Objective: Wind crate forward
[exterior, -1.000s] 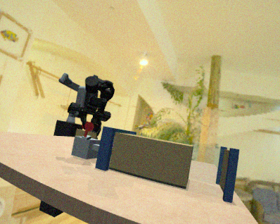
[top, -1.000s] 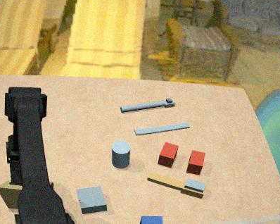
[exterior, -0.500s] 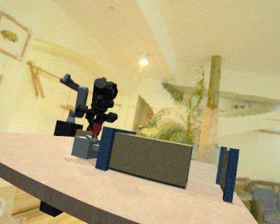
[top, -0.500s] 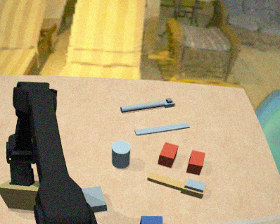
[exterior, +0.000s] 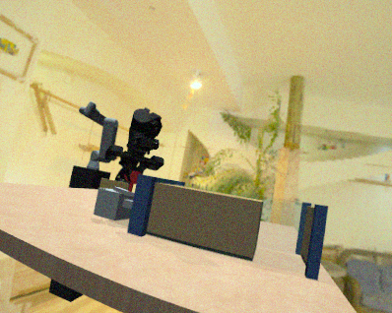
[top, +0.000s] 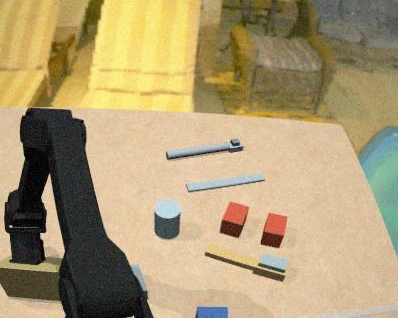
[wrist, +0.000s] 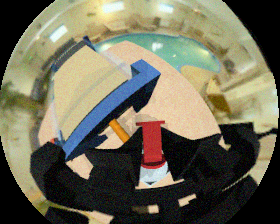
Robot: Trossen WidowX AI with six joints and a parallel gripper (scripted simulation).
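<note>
Now: gripper tip 60 mm to the right of the blue frame, 60 mm short of it and 30 mm above it. The rest, counted from my gripper tip: winch handle (40 mm behind, 30 mm to the left, 30 mm below); grey winch (110 mm behind, 100 mm below, 60 mm to the left); red spool-shaped piece (10 mm to the left, 10 mm behind).
</note>
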